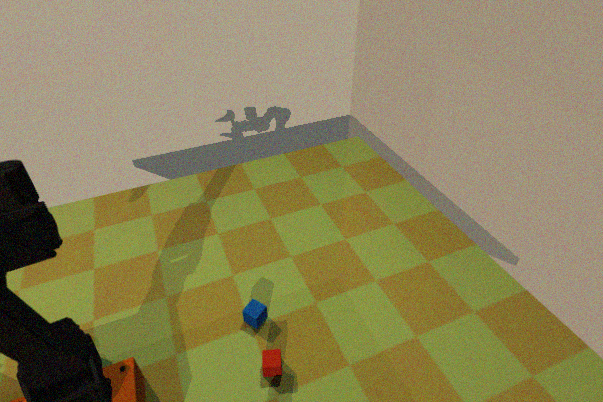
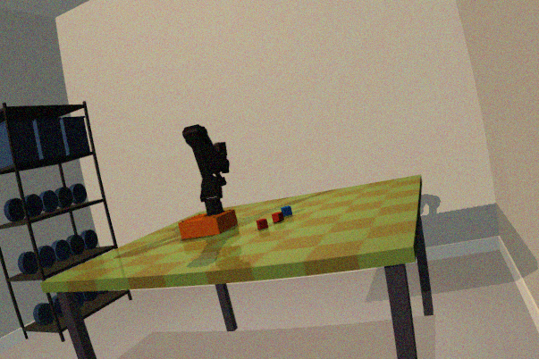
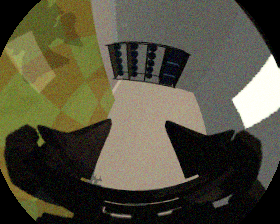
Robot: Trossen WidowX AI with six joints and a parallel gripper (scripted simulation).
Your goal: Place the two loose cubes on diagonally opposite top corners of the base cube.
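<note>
Right now the blue cube is 470 mm ahead of my gripper tip, 220 mm below it and 210 mm to the right of it.
</note>
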